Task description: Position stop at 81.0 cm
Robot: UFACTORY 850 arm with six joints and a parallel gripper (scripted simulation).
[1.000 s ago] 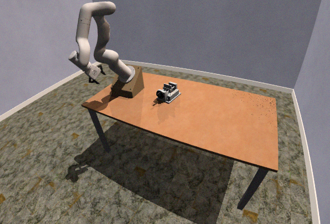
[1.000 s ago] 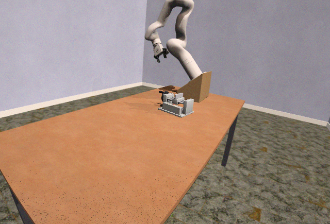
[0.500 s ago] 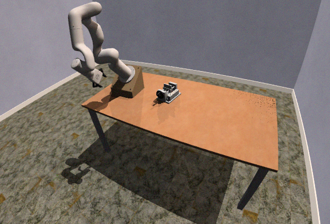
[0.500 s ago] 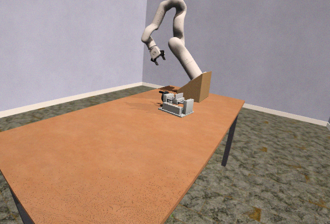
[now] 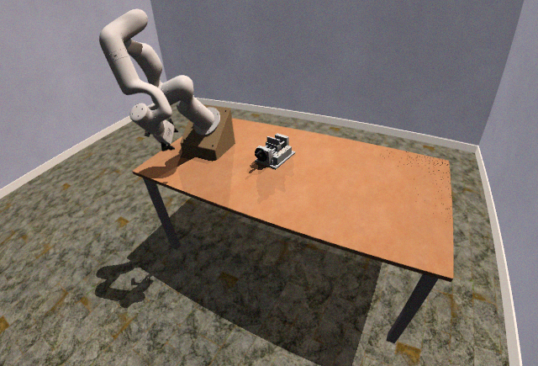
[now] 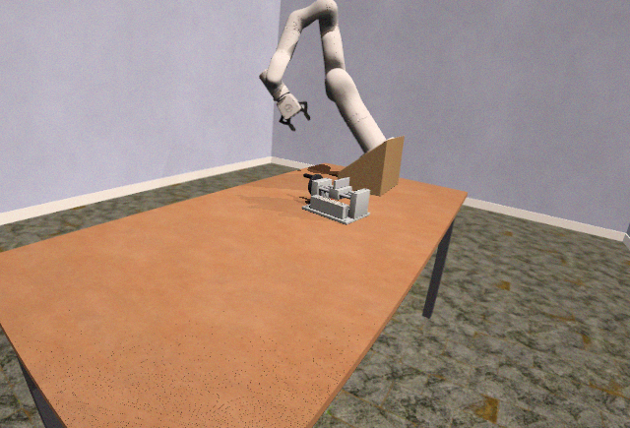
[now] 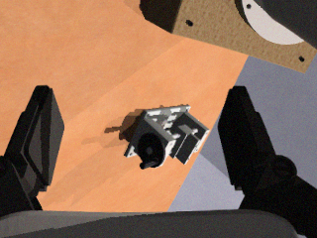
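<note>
The handwheel lies 310 mm ahead of my hand, 300 mm to the left of it and 170 mm below it. The rest, counted from my hand: grey stop fixture: 320 mm ahead, 430 mm to the left, 170 mm below.
</note>
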